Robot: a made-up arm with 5 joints.
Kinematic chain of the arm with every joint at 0, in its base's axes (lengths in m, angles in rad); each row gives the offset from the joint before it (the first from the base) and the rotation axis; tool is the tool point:
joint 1: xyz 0 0 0.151 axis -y
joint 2: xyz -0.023 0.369 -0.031 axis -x
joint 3: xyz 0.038 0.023 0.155 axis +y
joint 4: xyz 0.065 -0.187 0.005 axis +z
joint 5: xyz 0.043 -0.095 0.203 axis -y
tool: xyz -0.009 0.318 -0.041
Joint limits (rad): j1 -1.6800..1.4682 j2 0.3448..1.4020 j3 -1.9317..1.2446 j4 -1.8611..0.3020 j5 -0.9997..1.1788
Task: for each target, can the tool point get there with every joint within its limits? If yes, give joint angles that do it. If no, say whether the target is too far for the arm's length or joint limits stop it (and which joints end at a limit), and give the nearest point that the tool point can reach.
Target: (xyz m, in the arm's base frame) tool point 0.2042 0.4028 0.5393
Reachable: yes | joints 0.3316 0.5773 0.0998 -1.4171 -0.2774
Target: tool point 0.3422 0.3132 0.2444
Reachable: yes | joints -0.2214 1.2684 0.9862 -1.5413 0.3232
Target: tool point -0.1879 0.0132 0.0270
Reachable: no: joint limits stop it (at a limit: joint 1, joint 2, joint 3) | nearest point -0.0345 0.1260 -0.1101 | short by 0.235 m
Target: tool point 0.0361 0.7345 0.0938
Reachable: yes | joints -1.4329 1.2596 -0.4546 -0.0494 0.5974
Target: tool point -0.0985 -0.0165 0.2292
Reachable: no: joint limits stop it (at a limit: joint 1, joint 3, joint 4) | nearest point -0.0400 0.0926 0.4186 | short by 0.226 m
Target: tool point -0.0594 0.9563 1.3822
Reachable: no: too far | nearest point -0.0230 0.6051 0.6273 | short by 0.833 m
